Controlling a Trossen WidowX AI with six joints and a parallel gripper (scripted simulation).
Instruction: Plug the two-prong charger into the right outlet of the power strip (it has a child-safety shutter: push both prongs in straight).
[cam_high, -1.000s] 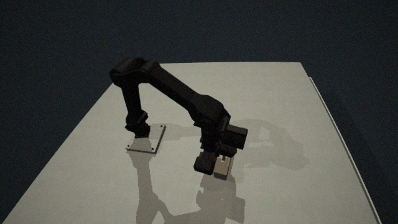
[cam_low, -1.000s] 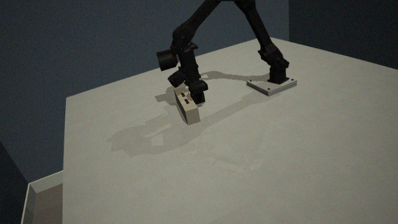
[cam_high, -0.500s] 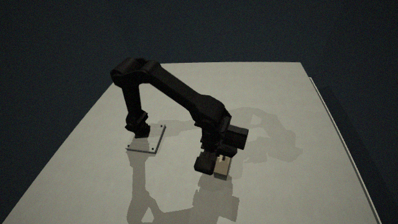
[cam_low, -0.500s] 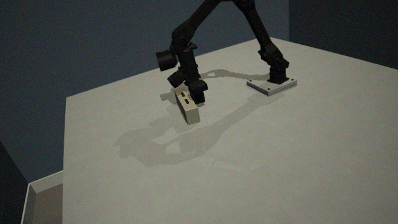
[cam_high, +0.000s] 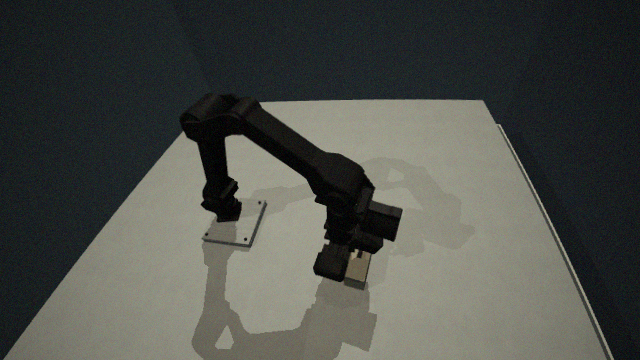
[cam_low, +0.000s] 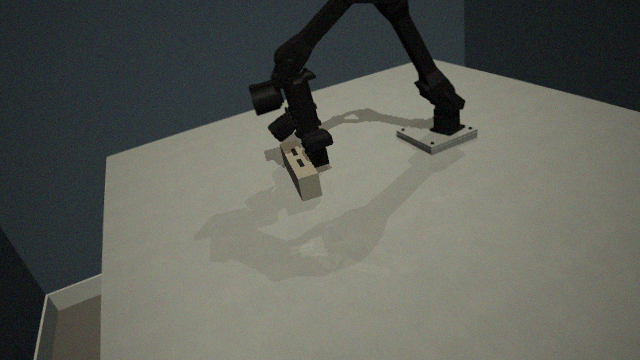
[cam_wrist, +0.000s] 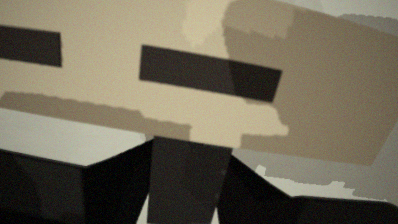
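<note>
My gripper tip is now 1 cm to the left of the dark two-prong charger, 1 cm below it and 1 cm short of it.
</note>
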